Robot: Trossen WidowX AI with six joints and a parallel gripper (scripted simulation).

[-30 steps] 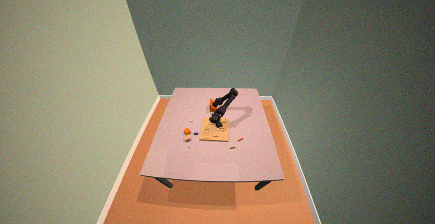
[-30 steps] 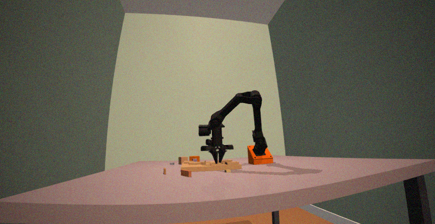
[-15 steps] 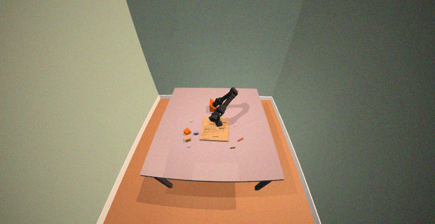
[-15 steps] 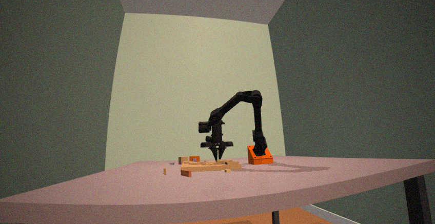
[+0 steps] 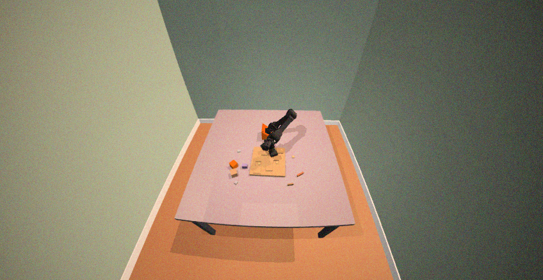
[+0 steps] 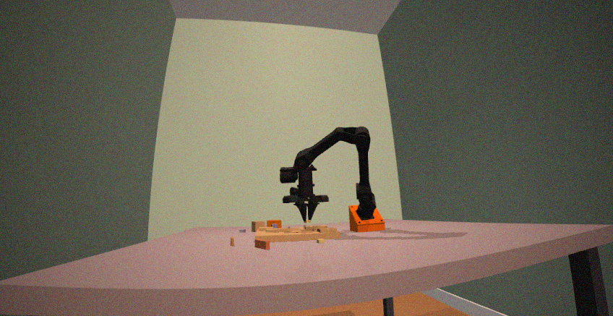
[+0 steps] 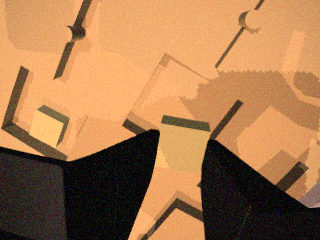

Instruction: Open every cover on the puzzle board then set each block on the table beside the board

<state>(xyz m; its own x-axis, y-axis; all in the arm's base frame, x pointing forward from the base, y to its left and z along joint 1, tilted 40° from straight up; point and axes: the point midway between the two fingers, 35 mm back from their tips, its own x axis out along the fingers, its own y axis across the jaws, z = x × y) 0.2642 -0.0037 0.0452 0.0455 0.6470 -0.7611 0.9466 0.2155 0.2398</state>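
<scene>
My gripper tip is now 110 mm short of the purple piece, 230 mm to the left of it and 40 mm above it. From my gripper tip the other things lie so: grey block: 70 mm behind, 300 mm to the right, 50 mm below; brown peg: 280 mm ahead, 150 mm to the left, 50 mm below; orange peg: 190 mm ahead, 240 mm to the left, 50 mm below.
</scene>
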